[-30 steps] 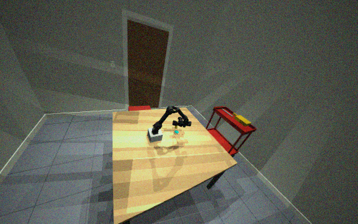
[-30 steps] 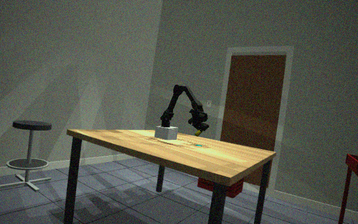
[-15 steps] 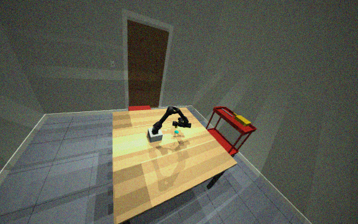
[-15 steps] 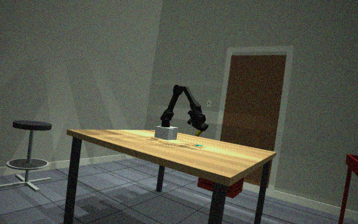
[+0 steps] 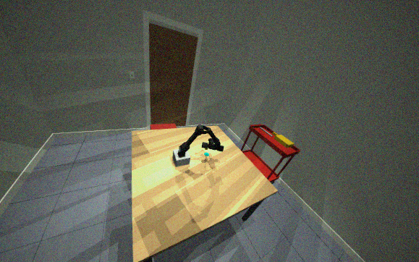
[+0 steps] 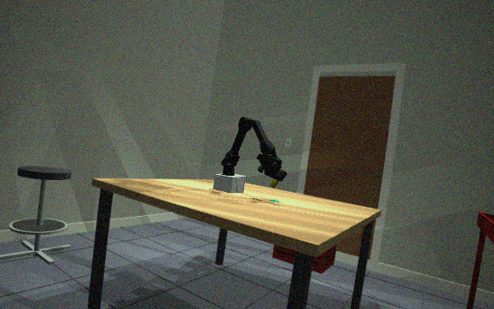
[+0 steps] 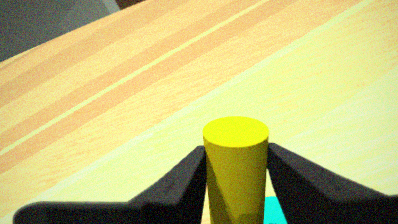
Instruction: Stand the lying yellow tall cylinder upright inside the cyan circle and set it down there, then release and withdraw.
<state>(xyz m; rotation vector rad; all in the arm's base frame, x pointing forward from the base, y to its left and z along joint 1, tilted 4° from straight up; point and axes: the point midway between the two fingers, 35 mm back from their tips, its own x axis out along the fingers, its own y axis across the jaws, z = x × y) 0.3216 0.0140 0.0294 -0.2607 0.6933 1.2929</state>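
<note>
The cyan circle lies 13 cm below my gripper tip, 3 cm to the right of it and 1 cm ahead of it. From my gripper tip the other things lie so: yellow tall cylinder: 2 cm below, 1 cm to the right, 1 cm behind.
</note>
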